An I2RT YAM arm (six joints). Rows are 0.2 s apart.
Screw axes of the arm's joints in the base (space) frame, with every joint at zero. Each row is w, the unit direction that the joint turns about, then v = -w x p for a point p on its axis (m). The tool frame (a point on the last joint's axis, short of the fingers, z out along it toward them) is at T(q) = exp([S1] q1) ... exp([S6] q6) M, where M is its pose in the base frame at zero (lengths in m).
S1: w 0 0 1 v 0 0 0
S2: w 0 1 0 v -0.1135 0 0.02
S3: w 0 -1 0 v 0.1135 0 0.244
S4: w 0 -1 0 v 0.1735 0 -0.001
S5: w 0 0 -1 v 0 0.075 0
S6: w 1 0 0 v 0 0.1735 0
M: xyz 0.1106 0 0.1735 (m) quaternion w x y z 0.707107 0 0.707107 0
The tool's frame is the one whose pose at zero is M.
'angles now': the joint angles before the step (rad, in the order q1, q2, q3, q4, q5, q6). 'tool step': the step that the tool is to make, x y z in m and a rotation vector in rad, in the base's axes. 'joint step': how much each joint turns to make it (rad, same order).
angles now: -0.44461 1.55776 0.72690 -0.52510 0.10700 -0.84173
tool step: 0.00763 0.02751 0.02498 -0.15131 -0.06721 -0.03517
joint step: 0.13695 -0.10336 0.00345 -0.01372 0.15679 0.13810
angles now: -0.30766 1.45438 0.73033 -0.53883 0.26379 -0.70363
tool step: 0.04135 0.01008 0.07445 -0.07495 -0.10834 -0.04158
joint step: 0.08888 0.01184 0.30633 -0.20407 0.08659 0.11215
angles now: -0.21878 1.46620 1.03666 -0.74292 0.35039 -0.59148
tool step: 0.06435 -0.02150 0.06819 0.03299 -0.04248 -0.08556
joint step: -0.02137 0.24110 0.51612 -0.26816 -0.01336 0.08011
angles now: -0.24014 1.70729 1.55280 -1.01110 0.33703 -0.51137
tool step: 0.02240 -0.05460 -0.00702 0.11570 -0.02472 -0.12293
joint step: -0.13314 0.16059 0.17659 -0.03774 -0.11253 0.03738
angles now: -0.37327 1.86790 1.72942 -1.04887 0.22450 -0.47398
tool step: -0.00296 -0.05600 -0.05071 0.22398 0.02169 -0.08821
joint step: -0.14725 0.13351 0.00151 0.01451 -0.20104 0.00610
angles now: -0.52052 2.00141 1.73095 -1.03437 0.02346 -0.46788
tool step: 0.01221 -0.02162 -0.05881 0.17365 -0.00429 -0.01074
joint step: -0.04197 0.15066 -0.00002 0.06485 -0.15412 0.00305
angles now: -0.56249 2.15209 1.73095 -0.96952 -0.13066 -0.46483
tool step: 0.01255 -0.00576 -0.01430 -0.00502 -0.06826 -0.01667
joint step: 0.00191 0.04083 0.00114 0.10377 -0.02746 0.02518
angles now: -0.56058 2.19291 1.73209 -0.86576 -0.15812 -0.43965
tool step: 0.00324 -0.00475 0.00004 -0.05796 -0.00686 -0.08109
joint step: 0.00001 0.00268 0.00039 0.04731 0.06523 0.06676
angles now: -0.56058 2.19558 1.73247 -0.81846 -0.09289 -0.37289
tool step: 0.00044 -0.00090 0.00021 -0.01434 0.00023 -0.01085
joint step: 0.00000 -0.00001 -0.00001 0.00802 0.01488 0.00686
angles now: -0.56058 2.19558 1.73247 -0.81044 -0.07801 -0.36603
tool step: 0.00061 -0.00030 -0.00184 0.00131 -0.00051 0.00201
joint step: 0.00001 0.00456 -0.00001 0.00419 -0.00191 -0.00152
